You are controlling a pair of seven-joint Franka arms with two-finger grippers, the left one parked.
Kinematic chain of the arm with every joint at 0, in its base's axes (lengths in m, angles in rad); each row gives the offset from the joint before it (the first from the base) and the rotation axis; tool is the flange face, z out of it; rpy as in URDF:
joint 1: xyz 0 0 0.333 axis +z
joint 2: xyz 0 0 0 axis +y
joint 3: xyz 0 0 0.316 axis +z
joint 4: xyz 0.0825 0 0 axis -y
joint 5: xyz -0.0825 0 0.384 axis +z
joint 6: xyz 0 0 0 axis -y
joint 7: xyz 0.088 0 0 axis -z
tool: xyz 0 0 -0.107 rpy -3.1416 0 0
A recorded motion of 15 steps. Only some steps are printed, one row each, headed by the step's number.
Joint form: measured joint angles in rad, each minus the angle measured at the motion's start. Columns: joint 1, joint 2, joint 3, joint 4, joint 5, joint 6, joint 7.
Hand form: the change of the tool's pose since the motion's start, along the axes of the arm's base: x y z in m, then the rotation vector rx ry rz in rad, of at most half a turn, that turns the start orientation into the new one. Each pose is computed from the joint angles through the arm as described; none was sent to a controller.
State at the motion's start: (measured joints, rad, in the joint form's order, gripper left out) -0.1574 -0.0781 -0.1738 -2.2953 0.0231 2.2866 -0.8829
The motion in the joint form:
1: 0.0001 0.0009 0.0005 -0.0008 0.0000 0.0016 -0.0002
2: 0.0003 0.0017 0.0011 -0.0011 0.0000 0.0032 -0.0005
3: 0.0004 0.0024 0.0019 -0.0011 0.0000 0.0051 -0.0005
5: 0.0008 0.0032 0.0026 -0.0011 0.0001 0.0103 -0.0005
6: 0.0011 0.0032 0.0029 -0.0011 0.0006 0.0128 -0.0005
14: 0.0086 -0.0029 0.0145 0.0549 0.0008 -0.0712 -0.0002
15: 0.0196 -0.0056 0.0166 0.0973 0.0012 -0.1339 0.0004
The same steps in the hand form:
1: 0.0001 0.0003 -0.0007 -0.0002 0.0001 0.0008
2: 0.0003 0.0006 -0.0010 -0.0006 -0.0003 0.0018
3: 0.0007 0.0010 -0.0012 -0.0012 -0.0014 0.0026
5: 0.0014 0.0013 -0.0011 -0.0028 -0.0055 0.0035
6: 0.0018 0.0016 -0.0009 -0.0033 -0.0080 0.0037
14: 0.0101 0.0092 0.0198 0.0050 0.0122 0.0244
15: 0.0154 0.0146 0.0350 0.0117 0.0286 0.0382

